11 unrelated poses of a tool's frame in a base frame.
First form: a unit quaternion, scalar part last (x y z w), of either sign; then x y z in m.
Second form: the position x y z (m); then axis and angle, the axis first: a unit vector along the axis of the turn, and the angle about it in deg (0 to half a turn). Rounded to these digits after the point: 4 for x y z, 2 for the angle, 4 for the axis.
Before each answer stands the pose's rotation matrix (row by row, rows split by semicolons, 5 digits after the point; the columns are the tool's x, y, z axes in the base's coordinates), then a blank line. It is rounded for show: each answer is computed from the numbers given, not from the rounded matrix.
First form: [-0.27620, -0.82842, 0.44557, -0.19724, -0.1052, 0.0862, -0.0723]
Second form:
-0.76962 0.63339 0.08066; 0.28185 0.45036 -0.84719; -0.57293 -0.62928 -0.52513

[-0.1052, 0.0862, -0.0723, 0.2817, 0.8450, -0.4545, 157.25]
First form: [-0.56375, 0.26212, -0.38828, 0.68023, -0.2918, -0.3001, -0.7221]
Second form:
0.56106 0.23270 0.79439; -0.82378 0.06284 0.56341; 0.08118 -0.97052 0.22695

[-0.2918, -0.3001, -0.7221, -0.7691, 0.3576, -0.5297, 94.28]
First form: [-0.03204, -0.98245, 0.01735, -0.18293, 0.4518, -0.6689, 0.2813]
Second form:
-0.93102 0.06930 0.35833; 0.05661 0.99734 -0.04581; -0.36055 -0.02237 -0.93247

[0.4518, -0.6689, 0.2813, 0.0326, 0.9993, -0.0176, 158.92]
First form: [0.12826, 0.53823, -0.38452, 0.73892, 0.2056, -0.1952, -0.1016]
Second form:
0.12491 0.70633 0.69678; -0.43019 0.67139 -0.60347; -0.89405 -0.22437 0.38772

[0.2056, -0.1952, -0.1016, 0.1904, 0.7988, -0.5707, 84.72]
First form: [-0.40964, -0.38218, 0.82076, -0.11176, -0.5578, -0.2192, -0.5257]
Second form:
-0.63941 0.49657 -0.58701; 0.12966 -0.68290 -0.71892; -0.75785 -0.53579 0.37227

[-0.5578, -0.2192, -0.5257, 0.4122, 0.3846, -0.8259, 167.17]
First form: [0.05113, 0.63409, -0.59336, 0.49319, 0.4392, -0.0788, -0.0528]
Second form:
-0.50830 0.65012 0.56478; -0.52044 0.29062 -0.80292; -0.68613 -0.70206 0.19063

[0.4392, -0.0788, -0.0528, 0.0588, 0.7289, -0.6821, 120.90]
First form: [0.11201, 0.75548, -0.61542, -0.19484, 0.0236, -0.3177, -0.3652]
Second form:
-0.89898 -0.07057 -0.43226; 0.40906 0.21742 -0.88623; 0.15653 -0.97352 -0.16659

[0.0236, -0.3177, -0.3652, -0.1142, -0.7702, 0.6274, 157.53]
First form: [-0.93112, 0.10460, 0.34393, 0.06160, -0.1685, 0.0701, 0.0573]
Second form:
0.74154 -0.23716 -0.62759; -0.15242 -0.97053 0.18666; -0.65336 -0.04276 -0.75584

[-0.1685, 0.0701, 0.0573, -0.9329, 0.1048, 0.3446, 172.94]
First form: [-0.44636, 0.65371, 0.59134, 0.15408, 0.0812, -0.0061, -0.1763]
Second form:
-0.55404 -0.76581 -0.32645; -0.40135 -0.09784 0.91068; -0.72935 0.63558 -0.25315

[0.0812, -0.0061, -0.1763, -0.4518, 0.6616, 0.5985, 162.27]
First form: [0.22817, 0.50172, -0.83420, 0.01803, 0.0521, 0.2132, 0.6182]
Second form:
-0.89523 0.25904 -0.36259; 0.19887 -0.49590 -0.84530; -0.39877 -0.82884 0.39243

[0.0521, 0.2132, 0.6182, 0.2282, 0.5018, -0.8343, 177.93]
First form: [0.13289, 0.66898, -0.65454, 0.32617, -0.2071, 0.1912, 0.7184]
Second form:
-0.75191 0.60478 0.26244; -0.24918 0.10784 -0.96243; -0.61036 -0.78906 0.06962

[-0.2071, 0.1912, 0.7184, 0.1406, 0.7077, -0.6924, 141.93]
